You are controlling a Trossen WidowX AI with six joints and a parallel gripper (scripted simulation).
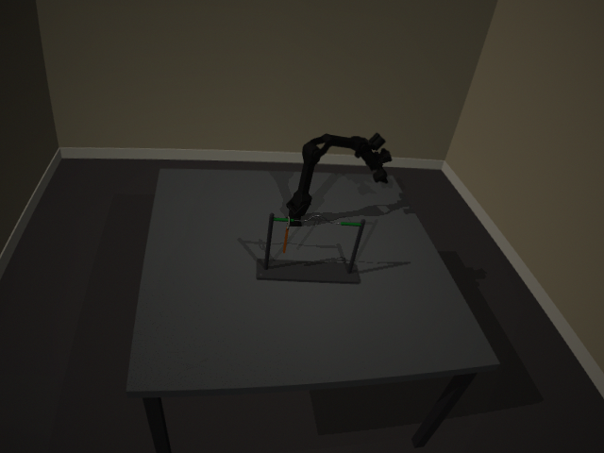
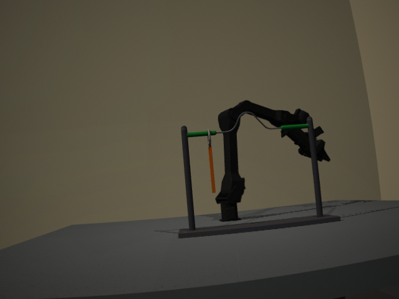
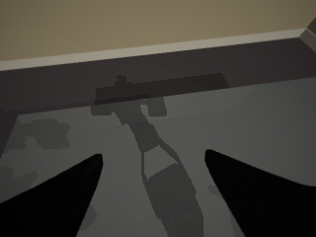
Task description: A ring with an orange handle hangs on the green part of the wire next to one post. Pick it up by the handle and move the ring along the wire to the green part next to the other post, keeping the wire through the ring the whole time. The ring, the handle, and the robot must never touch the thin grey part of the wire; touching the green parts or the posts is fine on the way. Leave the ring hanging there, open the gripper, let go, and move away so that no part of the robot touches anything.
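Now: gripper tip 440 mm short of the ring with orange handle, 550 mm to the left of it and 20 mm below it.
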